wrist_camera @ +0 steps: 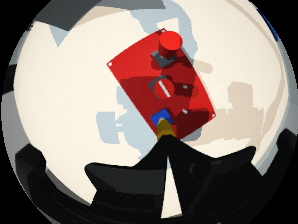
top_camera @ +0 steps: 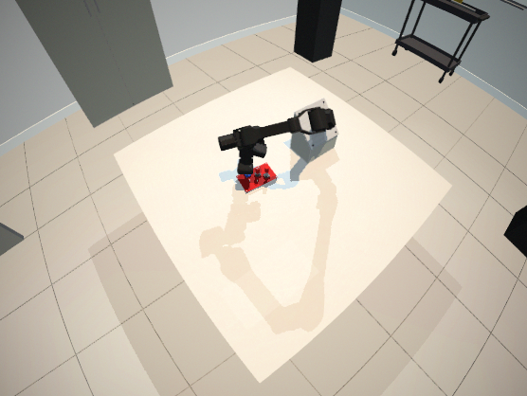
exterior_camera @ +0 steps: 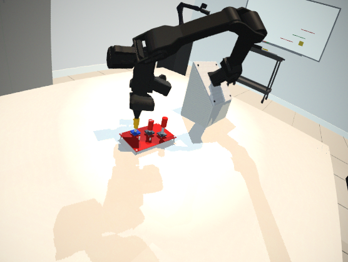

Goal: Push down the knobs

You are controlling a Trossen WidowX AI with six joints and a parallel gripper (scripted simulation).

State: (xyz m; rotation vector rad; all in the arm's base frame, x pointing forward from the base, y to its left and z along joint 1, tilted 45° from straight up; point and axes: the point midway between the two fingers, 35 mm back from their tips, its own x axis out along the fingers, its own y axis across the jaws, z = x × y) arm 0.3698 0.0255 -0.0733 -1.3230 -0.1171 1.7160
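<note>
Right now my gripper tip is 1 cm above the yellow knob. From my gripper tip the other things lie so: red knob: 4 cm behind, 3 cm to the left, 2 cm below.
</note>
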